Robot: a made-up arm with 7 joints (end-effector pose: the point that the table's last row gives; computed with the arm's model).
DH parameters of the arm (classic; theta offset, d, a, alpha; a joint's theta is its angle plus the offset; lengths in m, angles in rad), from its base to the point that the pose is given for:
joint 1: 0 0.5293 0 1.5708
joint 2: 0 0.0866 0 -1.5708
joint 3: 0 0.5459 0.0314 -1.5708
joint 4: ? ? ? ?
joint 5: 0 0.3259 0 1.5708
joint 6: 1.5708 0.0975 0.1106 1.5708
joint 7: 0 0.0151 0 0
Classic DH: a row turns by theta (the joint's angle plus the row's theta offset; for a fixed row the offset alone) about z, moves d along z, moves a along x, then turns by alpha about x.
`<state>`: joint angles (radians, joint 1 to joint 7).
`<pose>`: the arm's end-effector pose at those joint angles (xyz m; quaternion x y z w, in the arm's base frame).
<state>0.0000 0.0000 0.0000 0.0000 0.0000 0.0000 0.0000</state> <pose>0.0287 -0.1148 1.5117 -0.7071 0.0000 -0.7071 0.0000</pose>
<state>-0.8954 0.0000 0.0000 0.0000 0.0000 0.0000 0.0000</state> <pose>-0.0717 -0.0942 1.5117 0.6374 -0.3061 0.6374 0.3061</pose>
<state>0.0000 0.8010 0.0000 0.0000 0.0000 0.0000 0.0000</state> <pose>-0.6854 -0.1148 1.2336 -0.3755 0.0000 -0.9268 0.0000</pose>
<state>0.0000 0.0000 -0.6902 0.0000 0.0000 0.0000 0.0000</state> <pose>0.0042 -0.1266 1.5117 0.6654 -0.2392 0.6654 0.2392</pose>
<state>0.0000 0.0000 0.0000 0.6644 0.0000 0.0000 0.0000</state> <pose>0.2984 -0.1148 1.4205 -0.8991 0.0000 -0.4378 0.0000</pose>
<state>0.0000 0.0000 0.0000 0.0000 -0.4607 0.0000 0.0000</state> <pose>-0.0162 -0.1113 1.5117 0.6884 -0.1614 0.6884 0.1614</pose>
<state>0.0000 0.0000 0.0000 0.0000 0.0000 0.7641 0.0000</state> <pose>-0.0520 -0.1148 1.4914 -0.3925 0.0000 -0.9198 0.0000</pose>
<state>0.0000 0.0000 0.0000 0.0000 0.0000 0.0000 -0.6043</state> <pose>0.0287 -0.1148 1.5117 0.6751 0.2104 0.6751 0.2104</pose>
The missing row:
joint 4: 0 0.0693 -0.0178 1.5708
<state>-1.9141 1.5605 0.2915 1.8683 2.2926 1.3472 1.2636</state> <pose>0.1680 0.2762 0.8462 -0.0156 0.2396 -0.6596 0.7122</pose>
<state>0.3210 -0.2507 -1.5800 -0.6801 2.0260 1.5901 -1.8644</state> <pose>0.2195 0.0760 1.3822 -0.1767 0.2970 0.8227 0.4513</pose>
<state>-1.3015 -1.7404 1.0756 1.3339 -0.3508 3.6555 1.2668</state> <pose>0.2605 -0.5262 0.2802 0.2871 0.4339 -0.8088 0.2740</pose>
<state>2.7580 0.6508 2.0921 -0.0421 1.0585 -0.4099 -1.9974</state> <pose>0.6420 -0.2291 1.2310 0.6550 0.7086 0.0902 0.2464</pose>
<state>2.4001 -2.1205 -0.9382 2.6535 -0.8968 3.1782 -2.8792</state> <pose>-0.0258 0.3693 0.1952 0.9465 -0.3033 0.0925 0.0599</pose>
